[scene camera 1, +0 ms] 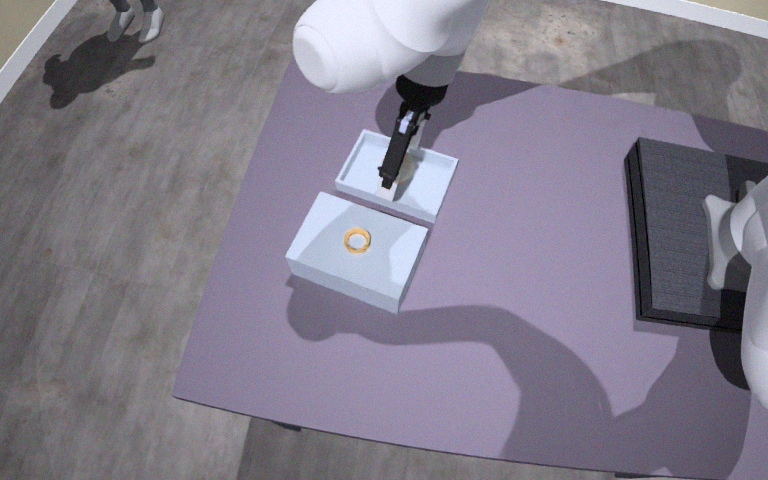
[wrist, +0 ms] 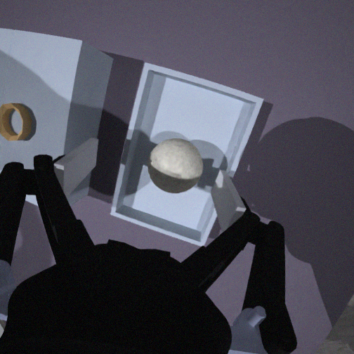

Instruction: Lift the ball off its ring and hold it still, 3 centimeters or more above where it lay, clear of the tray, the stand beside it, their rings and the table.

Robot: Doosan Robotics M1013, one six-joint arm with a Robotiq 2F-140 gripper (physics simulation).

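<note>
A pale cream ball sits in the light blue tray; the ring under it is hidden. In scene camera 1 a finger partly covers the ball. My gripper is wide open and empty, pointing down above the tray. In the wrist view the ball shows between the two fingers, nearer the right one, and touching neither. The left finger shows over the stand's near edge, the right one over the tray's side wall.
A light blue block-shaped stand is beside the tray across a narrow gap, with an orange ring on top. A dark slab lies on the purple table at the right, near a white arm part.
</note>
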